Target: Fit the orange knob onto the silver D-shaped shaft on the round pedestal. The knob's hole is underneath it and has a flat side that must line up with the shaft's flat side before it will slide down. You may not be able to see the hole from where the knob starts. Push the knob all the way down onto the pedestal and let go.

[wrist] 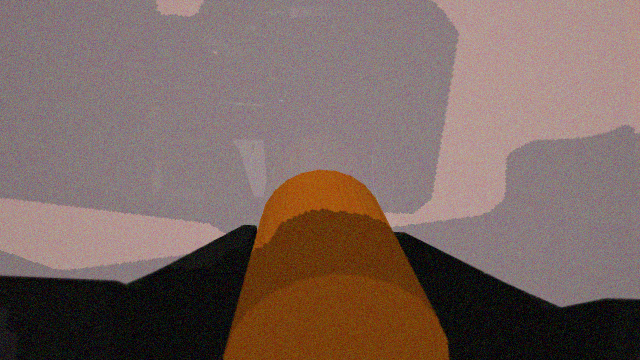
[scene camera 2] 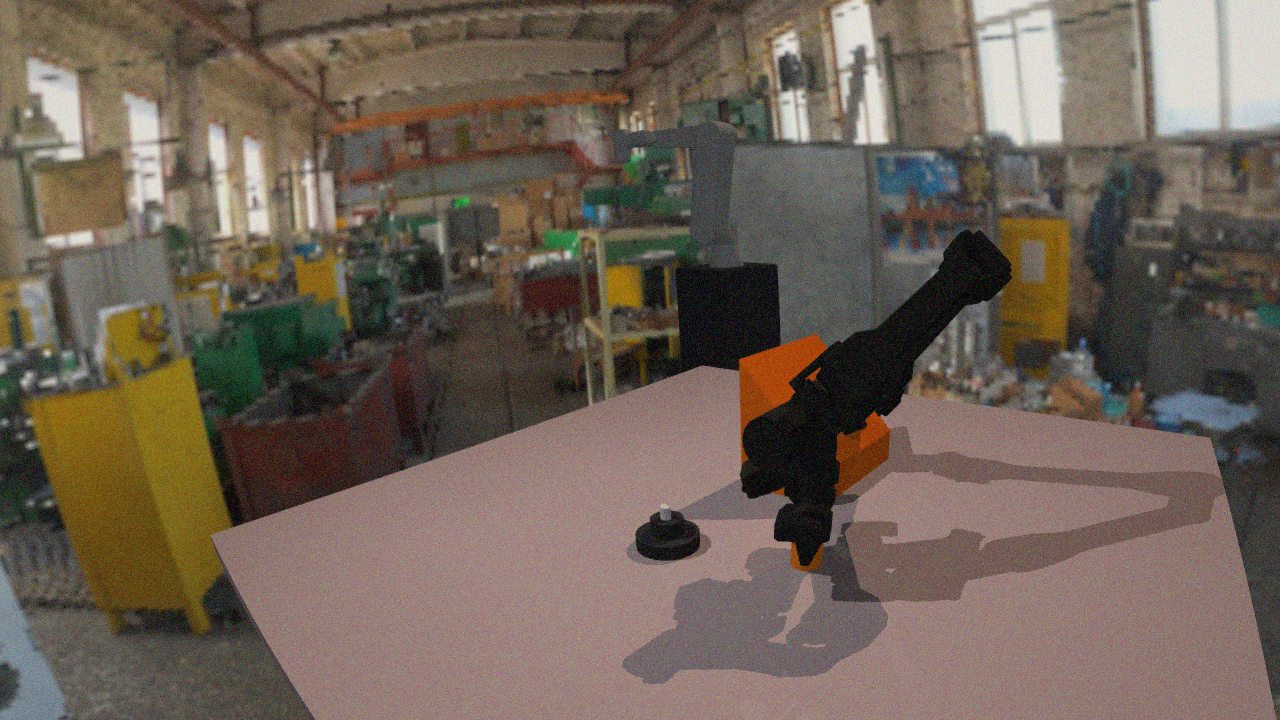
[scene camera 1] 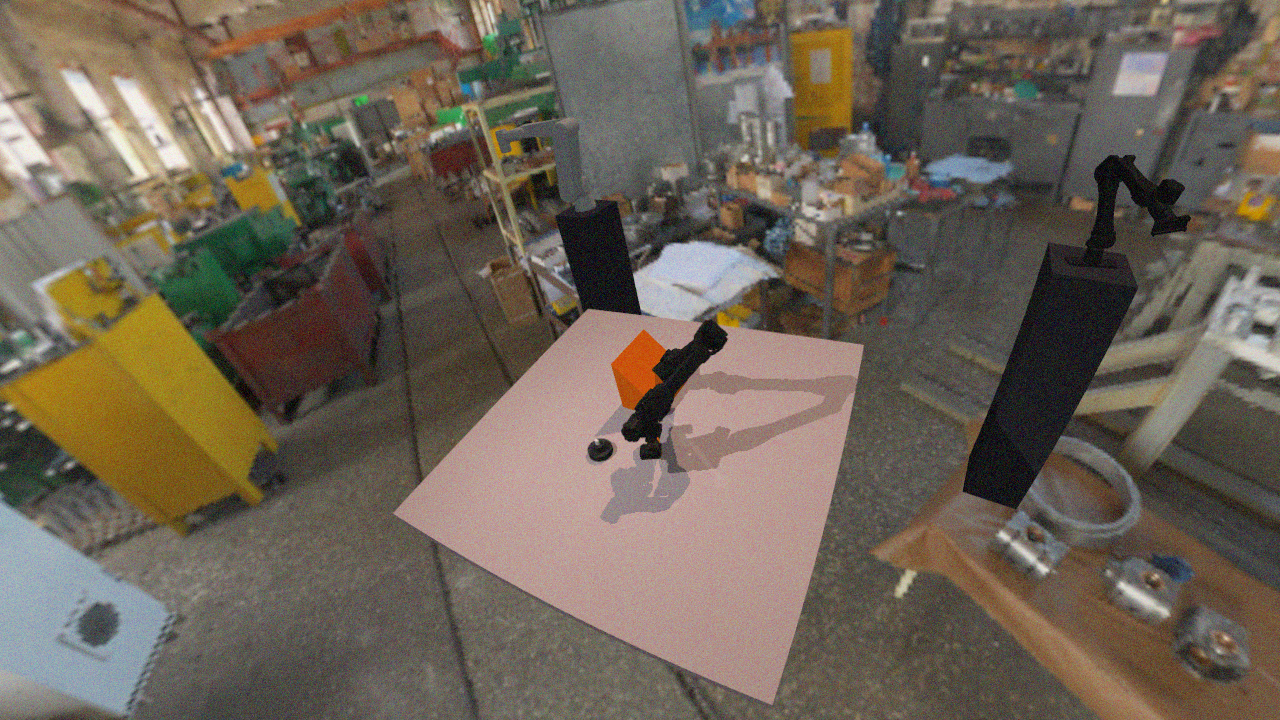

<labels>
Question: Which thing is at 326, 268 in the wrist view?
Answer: An orange knob.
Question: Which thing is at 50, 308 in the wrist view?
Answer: My gripper.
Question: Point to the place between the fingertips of my gripper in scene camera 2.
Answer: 807, 556
</labels>
